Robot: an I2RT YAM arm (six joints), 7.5 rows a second.
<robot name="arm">
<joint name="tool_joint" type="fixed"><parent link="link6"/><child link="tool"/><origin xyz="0 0 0" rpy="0 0 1.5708"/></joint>
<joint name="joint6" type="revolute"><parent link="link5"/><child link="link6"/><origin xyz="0.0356 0 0.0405" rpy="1.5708 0 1.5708"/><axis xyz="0 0 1"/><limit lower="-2.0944" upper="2.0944"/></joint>
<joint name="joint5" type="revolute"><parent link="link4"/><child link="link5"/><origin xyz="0.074 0.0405 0.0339" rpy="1.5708 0 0"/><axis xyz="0 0 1"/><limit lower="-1.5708" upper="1.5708"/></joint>
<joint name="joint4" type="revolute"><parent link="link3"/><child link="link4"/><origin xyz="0.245 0.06 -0.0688" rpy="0 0 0"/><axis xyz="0 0 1"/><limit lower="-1.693" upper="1.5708"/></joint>
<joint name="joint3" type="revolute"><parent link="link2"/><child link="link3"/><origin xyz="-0.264 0 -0.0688" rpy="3.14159 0 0"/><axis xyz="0 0 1"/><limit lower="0" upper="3.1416"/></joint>
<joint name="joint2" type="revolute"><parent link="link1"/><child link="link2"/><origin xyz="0.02 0.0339 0.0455" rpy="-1.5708 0 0"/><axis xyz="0 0 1"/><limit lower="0" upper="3.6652"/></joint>
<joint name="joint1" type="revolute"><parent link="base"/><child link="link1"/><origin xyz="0 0 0.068" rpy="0 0 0"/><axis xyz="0 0 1"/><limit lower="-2.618" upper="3.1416"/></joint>
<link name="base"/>
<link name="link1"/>
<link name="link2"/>
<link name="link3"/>
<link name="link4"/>
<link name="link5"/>
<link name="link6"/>
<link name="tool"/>
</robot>
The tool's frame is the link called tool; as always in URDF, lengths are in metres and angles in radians.
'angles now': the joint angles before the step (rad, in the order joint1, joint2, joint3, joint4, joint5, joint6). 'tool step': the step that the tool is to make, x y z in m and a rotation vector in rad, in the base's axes. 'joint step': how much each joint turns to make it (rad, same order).
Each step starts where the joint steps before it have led.
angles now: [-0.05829, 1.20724, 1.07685, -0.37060, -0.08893, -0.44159]
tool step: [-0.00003, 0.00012, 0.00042, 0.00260, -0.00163, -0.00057]
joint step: [0.00037, -0.00038, 0.00077, 0.00058, -0.00046, 0.00282]
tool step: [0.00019, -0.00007, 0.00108, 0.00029, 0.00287, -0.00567]
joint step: [0.00048, 0.00183, 0.00649, -0.00728, 0.00533, 0.00307]
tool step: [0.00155, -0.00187, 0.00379, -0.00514, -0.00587, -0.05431]
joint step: [0.00000, 0.00601, 0.01626, -0.00281, 0.05000, 0.02177]
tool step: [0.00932, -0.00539, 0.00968, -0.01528, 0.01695, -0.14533]
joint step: [-0.00016, 0.04702, 0.07613, -0.04706, 0.13502, 0.05580]
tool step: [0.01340, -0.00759, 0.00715, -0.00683, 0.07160, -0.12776]
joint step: [-0.01034, 0.08025, 0.11475, -0.11368, 0.10592, 0.05253]
